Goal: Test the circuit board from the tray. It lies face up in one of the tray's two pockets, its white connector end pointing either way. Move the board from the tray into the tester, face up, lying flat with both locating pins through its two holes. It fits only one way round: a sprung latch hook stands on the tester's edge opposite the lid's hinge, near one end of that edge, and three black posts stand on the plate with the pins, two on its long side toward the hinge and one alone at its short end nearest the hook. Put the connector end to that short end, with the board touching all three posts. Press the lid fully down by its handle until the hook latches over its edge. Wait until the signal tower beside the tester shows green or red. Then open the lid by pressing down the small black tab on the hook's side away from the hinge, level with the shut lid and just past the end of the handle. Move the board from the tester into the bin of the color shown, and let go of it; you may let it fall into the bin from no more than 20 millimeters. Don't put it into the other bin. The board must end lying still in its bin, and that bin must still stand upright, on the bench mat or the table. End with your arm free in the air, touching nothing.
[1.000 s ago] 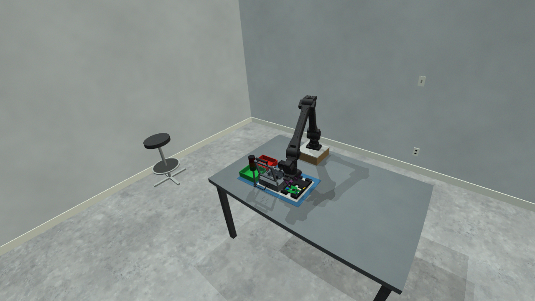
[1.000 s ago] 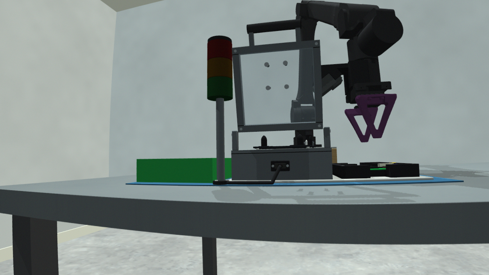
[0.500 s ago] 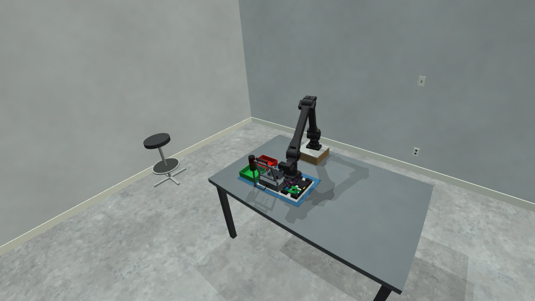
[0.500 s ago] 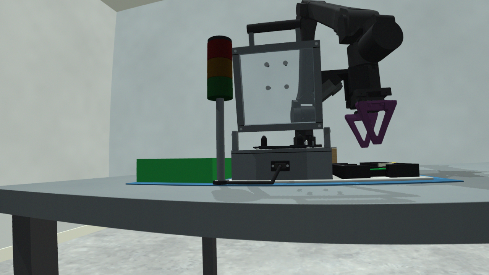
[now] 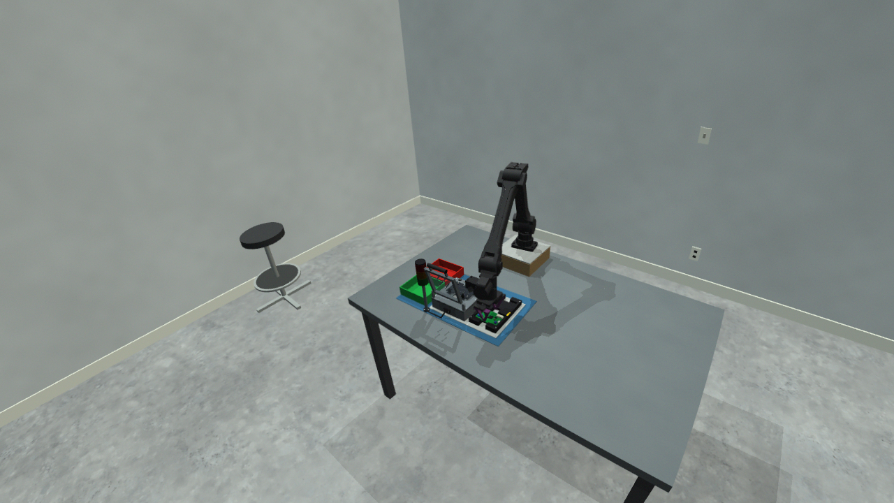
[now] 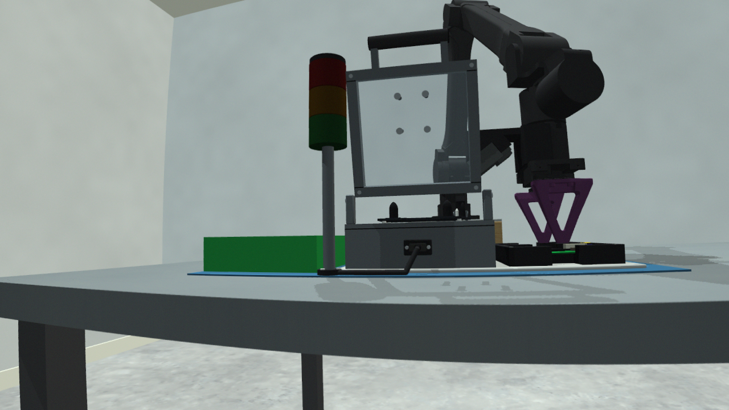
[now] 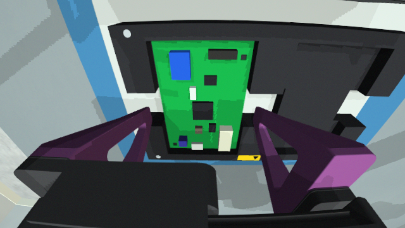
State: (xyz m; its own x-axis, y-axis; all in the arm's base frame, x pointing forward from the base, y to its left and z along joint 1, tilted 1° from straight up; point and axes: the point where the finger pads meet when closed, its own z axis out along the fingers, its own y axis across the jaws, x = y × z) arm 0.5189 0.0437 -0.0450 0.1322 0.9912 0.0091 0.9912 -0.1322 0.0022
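The green circuit board lies 2 cm below my hand. Round my hand: black tester plate 16 cm to the right, 6 cm behind, 3 cm above; then black latch hook 12 cm behind, 10 cm to the right, 5 cm above; then clear lid 18 cm to the right, 15 cm above, 6 cm ahead.
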